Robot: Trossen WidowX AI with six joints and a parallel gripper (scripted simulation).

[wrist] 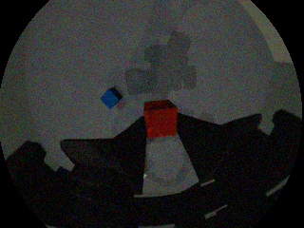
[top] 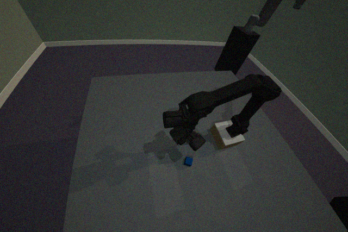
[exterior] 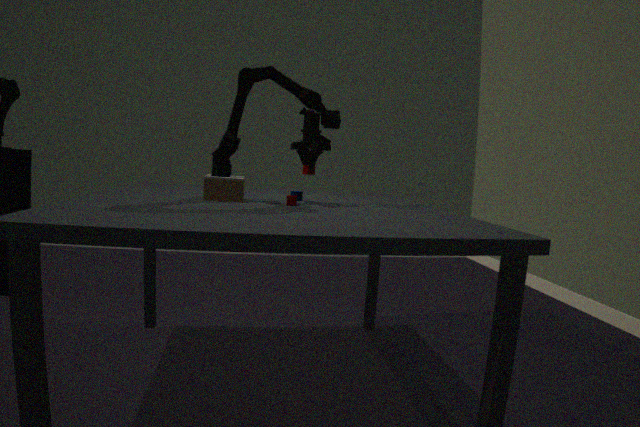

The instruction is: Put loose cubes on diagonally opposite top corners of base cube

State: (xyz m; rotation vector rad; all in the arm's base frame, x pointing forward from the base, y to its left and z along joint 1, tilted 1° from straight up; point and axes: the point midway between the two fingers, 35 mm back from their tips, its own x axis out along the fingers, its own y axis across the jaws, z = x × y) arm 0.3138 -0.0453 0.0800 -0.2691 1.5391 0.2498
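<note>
The blue cube is 2 cm behind my gripper tip, 10 cm to the left of it and 11 cm below it.
</note>
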